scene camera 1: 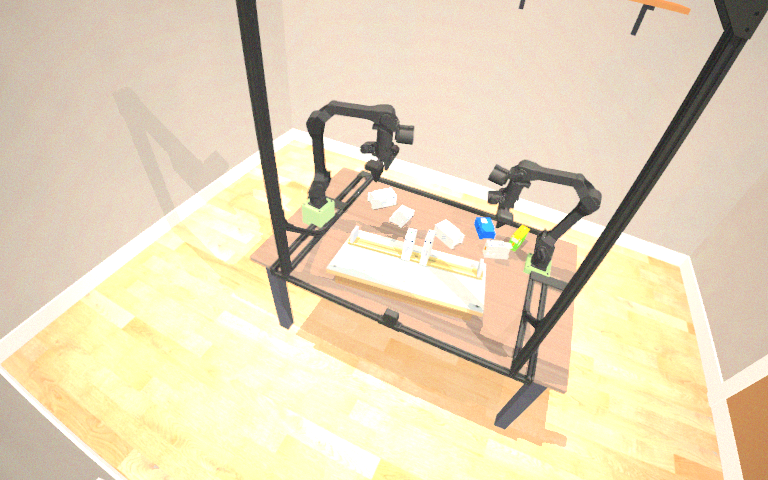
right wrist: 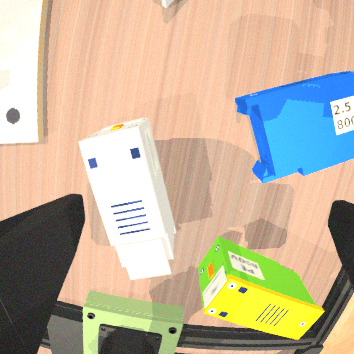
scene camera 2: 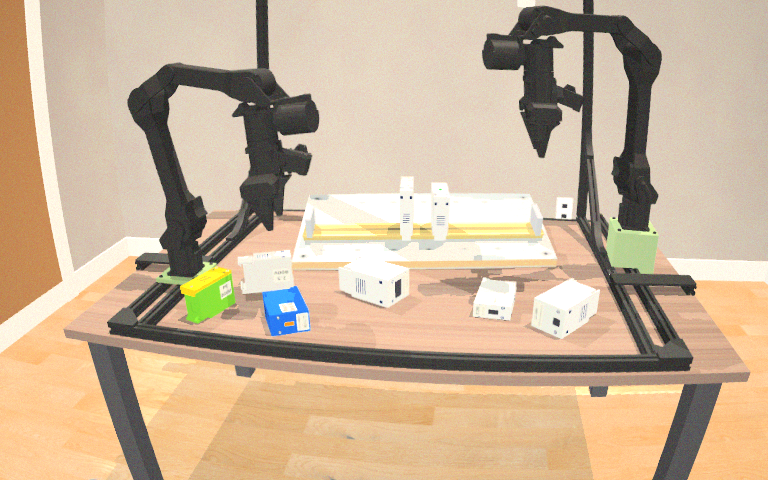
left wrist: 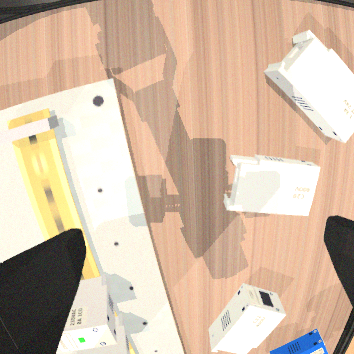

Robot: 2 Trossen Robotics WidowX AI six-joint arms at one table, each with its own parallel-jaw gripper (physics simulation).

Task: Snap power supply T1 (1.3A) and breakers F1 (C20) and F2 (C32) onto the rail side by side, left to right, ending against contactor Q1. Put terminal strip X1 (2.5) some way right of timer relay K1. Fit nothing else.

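Frame: origin at the left arm's base, x ahead, y left, z up, level; metres.
Where they show: left gripper, fingertip midpoint: (scene camera 1: pixel 380 176) (scene camera 2: pixel 538 153) (left wrist: pixel 207 236); right gripper, fingertip midpoint: (scene camera 1: pixel 497 220) (right wrist: pixel 212 211) (scene camera 2: pixel 275 222); left arm's base, origin of the base link: (scene camera 1: pixel 317 202) (scene camera 2: pixel 633 225); right arm's base, origin of the base link: (scene camera 1: pixel 539 263) (right wrist: pixel 127 347) (scene camera 2: pixel 186 270).
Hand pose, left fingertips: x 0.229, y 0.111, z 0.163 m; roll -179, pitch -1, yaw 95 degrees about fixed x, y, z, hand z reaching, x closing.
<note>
Each offset is from my left fingertips to the top centre of the thing.
Power supply T1 {dz -0.207, dx -0.066, dy +0.158 m} (scene camera 1: pixel 382 198) (scene camera 2: pixel 566 308) (left wrist: pixel 317 90), breaker F1 {dz -0.234, dx +0.064, dy +0.111 m} (scene camera 1: pixel 402 215) (scene camera 2: pixel 494 300) (left wrist: pixel 275 187), breaker F2 {dz -0.207, dx +0.294, dy +0.108 m} (scene camera 1: pixel 449 233) (scene camera 2: pixel 373 281) (left wrist: pixel 247 320) and white strip X1 {dz -0.194, dx +0.505, dy +0.130 m} (scene camera 1: pixel 496 249) (scene camera 2: pixel 267 272) (right wrist: pixel 132 190) lie loose on the table. The yellow rail (scene camera 2: pixel 351 232) (left wrist: pixel 37 165) carries two spaced white modules, one green-marked {dz -0.105, dx +0.205, dy -0.115 m} (scene camera 1: pixel 408 244) (scene camera 2: pixel 440 209), one without visible green {dz -0.090, dx +0.273, dy -0.099 m} (scene camera 1: pixel 428 247) (scene camera 2: pixel 406 209); which is Q1 or K1 I cannot tell. My left gripper (scene camera 2: pixel 540 152) (left wrist: pixel 207 236) is open, high above the breaker F1 area. My right gripper (scene camera 2: pixel 274 219) (right wrist: pixel 212 211) is open, above X1's area.
A blue terminal {dz -0.222, dx +0.416, dy +0.247 m} (scene camera 1: pixel 484 227) (scene camera 2: pixel 287 312) (right wrist: pixel 305 130) and a green-yellow PE terminal {dz -0.193, dx +0.567, dy +0.256 m} (scene camera 1: pixel 519 237) (scene camera 2: pixel 208 297) (right wrist: pixel 260 290) lie near X1. The white mounting board (scene camera 1: pixel 396 283) (scene camera 2: pixel 328 251) has upright end pieces by the rail's ends. A black frame (scene camera 2: pixel 368 359) borders the work area.
</note>
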